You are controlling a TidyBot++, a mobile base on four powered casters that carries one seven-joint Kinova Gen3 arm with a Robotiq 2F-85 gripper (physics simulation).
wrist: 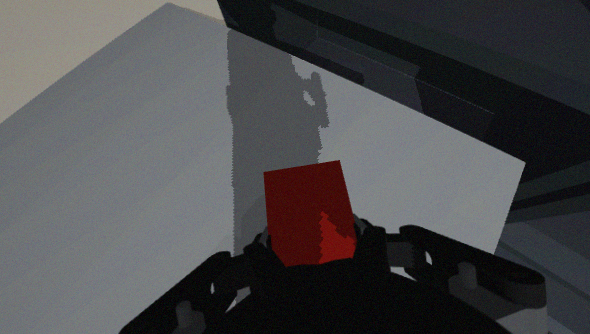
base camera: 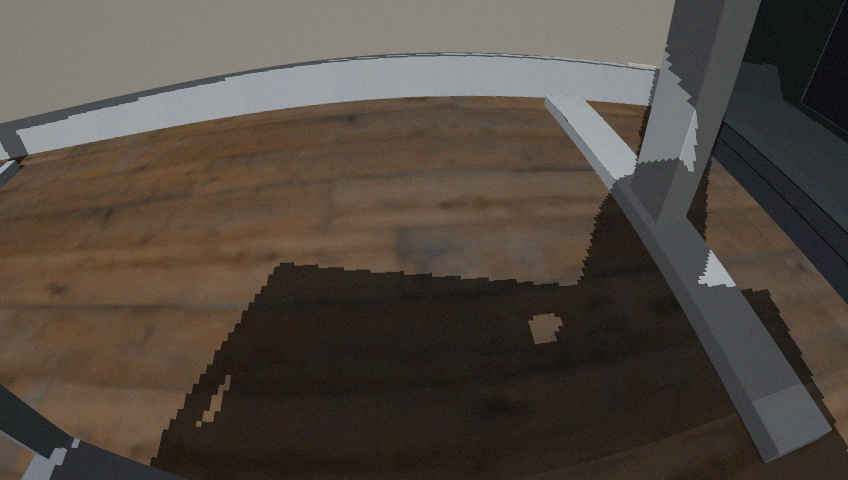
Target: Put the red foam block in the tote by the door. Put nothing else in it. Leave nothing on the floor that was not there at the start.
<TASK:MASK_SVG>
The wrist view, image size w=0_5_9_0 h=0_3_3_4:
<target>my gripper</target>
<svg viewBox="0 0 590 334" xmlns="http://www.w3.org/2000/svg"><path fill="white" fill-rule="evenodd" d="M546 283L544 276L533 269L423 227L405 225L399 228L400 234L386 233L385 228L373 226L368 220L359 219L353 213L355 220L353 225L357 239L353 258L338 259L318 265L286 267L272 250L271 235L268 235L268 226L266 226L263 233L256 235L253 242L243 248L243 254L231 257L229 251L221 251L210 256L126 324L119 334L549 334ZM249 287L251 293L228 310L237 296L237 290ZM390 267L404 267L404 271L415 280L391 272ZM426 252L431 257L432 265L427 262Z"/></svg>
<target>red foam block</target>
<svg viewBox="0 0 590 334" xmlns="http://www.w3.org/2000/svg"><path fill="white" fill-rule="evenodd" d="M340 160L263 172L268 235L271 235L272 250L286 267L318 265L333 260L353 258L357 244L353 225L355 220Z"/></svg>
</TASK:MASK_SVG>
